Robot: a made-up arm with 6 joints.
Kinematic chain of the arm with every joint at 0, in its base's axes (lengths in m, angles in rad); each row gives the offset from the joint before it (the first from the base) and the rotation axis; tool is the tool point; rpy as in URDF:
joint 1: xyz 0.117 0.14 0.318 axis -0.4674 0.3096 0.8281
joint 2: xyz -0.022 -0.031 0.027 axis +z
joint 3: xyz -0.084 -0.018 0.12 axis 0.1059 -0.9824 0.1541
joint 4: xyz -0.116 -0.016 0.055 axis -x
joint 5: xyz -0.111 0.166 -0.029 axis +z
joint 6: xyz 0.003 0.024 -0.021 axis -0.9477 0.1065 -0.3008
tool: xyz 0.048 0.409 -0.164 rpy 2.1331 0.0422 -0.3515
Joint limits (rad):
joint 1: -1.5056..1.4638
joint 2: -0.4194..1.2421
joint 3: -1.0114..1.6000
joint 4: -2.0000..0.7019
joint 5: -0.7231..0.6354
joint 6: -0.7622..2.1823
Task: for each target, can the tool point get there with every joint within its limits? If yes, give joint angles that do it. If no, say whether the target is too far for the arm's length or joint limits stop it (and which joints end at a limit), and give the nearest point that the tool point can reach.
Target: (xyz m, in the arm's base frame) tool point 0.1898 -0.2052 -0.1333
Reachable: no: joint limits stop it (at a limit: joint 2, joint 4, joint 5, joint 6) | nearest point 0.1632 -0.1739 -0.0713 | short by 0.074 m
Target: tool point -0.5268 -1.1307 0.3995
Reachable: no: too far | nearest point -0.3282 -0.6863 0.4071 | short by 0.487 m
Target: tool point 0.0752 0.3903 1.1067
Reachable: yes | joints -0.3793 -0.2348 -0.3978 -1.4693 0.3855 0.3334
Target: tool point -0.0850 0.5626 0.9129
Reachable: yes | joints -0.9909 0.4226 -0.3269 -0.7085 0.0579 -0.0636
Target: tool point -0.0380 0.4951 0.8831
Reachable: yes | joints -0.1351 0.0171 0.1902 -0.8255 -0.5426 -0.2844
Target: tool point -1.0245 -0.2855 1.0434
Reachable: no: too far | nearest point -0.6708 -0.1552 0.8169 | short by 0.440 m
